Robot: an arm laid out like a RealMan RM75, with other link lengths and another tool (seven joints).
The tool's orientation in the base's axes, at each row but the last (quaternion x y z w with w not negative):
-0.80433, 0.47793, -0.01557, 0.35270
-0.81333, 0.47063, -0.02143, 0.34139
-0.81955, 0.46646, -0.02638, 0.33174
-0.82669, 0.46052, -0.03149, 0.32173
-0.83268, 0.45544, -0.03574, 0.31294
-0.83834, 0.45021, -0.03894, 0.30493
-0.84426, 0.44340, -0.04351, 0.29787
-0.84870, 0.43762, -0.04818, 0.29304
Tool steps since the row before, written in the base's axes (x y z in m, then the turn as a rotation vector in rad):
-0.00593, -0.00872, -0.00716, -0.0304, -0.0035, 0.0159
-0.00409, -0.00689, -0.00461, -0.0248, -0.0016, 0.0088
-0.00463, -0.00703, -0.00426, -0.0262, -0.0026, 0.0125
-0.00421, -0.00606, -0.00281, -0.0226, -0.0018, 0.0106
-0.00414, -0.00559, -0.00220, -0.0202, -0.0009, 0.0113
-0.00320, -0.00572, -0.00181, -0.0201, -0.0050, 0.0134
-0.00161, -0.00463, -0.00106, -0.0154, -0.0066, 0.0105
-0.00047, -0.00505, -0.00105, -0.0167, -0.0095, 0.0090
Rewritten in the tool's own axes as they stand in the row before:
0.00582, 0.01123, -0.00159, -0.0187, 0.0148, -0.0249
0.00442, 0.00796, -0.00161, -0.0151, 0.0141, -0.0164
0.00402, 0.00830, -0.00197, -0.0161, 0.0134, -0.0203
0.00301, 0.00693, -0.00229, -0.0142, 0.0115, -0.0172
0.00245, 0.00644, -0.00239, -0.0136, 0.0090, -0.0165
0.00294, 0.00567, -0.00234, -0.0108, 0.0094, -0.0201
0.00282, 0.00373, -0.00183, -0.0062, 0.0083, -0.0169
0.00379, 0.00315, -0.00159, -0.0045, 0.0113, -0.0174

